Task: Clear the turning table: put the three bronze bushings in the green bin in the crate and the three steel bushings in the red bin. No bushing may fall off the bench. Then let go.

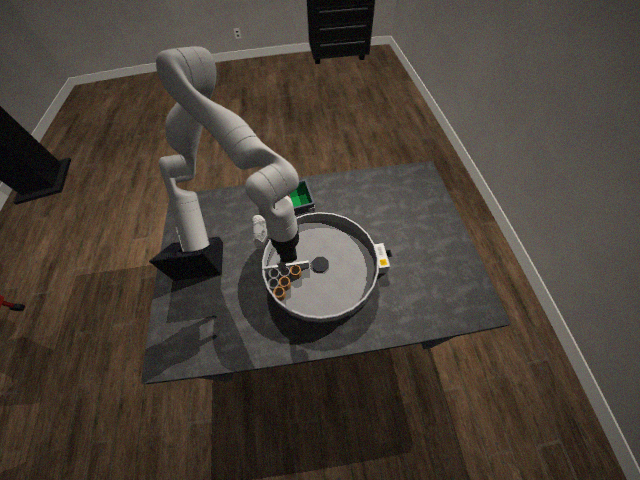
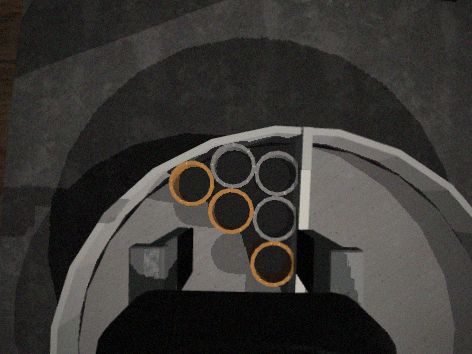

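Observation:
The round turning table [image 1: 341, 242] [image 2: 390, 240] holds six upright ring-shaped bushings beside its white divider [image 1: 301, 264] [image 2: 305, 200]. One bronze bushing [image 1: 295, 276] [image 2: 272, 284] is nearest the hub, against or close to the divider. A second bronze bushing [image 2: 230, 232] is mid-group and a third bronze bushing [image 2: 174, 183] is near the rim. Three steel bushings, one [image 2: 232, 145], another [image 2: 276, 153] and the last [image 2: 275, 239], sit between them and the divider. My gripper [image 1: 289, 261] [image 2: 244, 251] is open and empty above the table. The green bin [image 1: 299, 196] shows behind; the red bin is hidden by the arm.
The crate's rim [image 1: 312, 197] stands just behind the turning table's raised wall. A dark hub [image 1: 320, 264] is at its centre. A white control box [image 1: 382, 258] is attached at its right. The arm's black base [image 1: 193, 266] stands at the left of the bench [image 1: 423, 217].

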